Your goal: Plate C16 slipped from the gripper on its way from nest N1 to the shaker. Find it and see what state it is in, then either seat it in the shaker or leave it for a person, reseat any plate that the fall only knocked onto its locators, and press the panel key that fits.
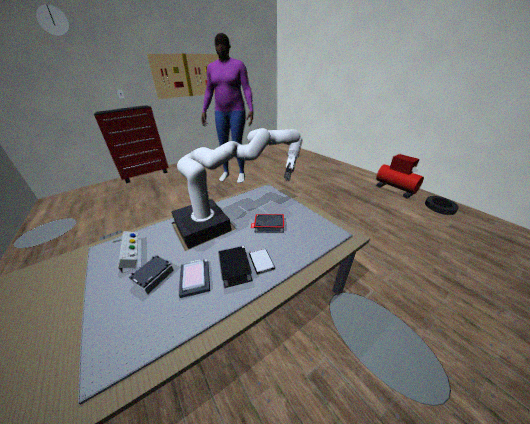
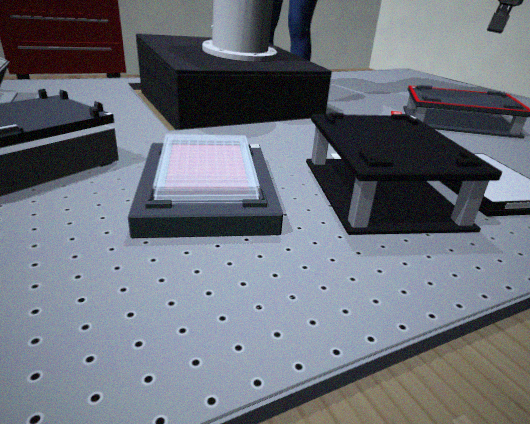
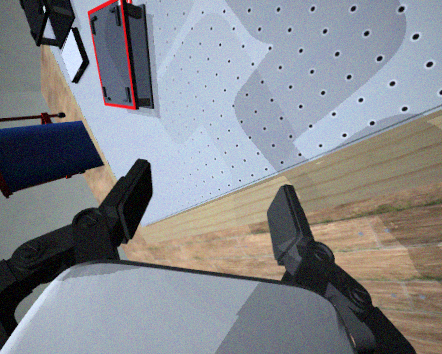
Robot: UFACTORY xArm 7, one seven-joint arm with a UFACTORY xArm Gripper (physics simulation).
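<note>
A clear plate with pink wells lies on a low dark nest; I cannot read its label or tell whether it is fully seated. A black two-deck stand and a red-edged stand show bare tops. A dark box-like device with corner posts has no plate on top. The key panel has blue, yellow, green and white keys. My gripper is open and empty, high near the table's far right end.
A white-topped flat pad lies beside the black stand. The arm's black base stands behind the nest. A person in purple stands behind the table. A blue cylinder shows beyond the table edge.
</note>
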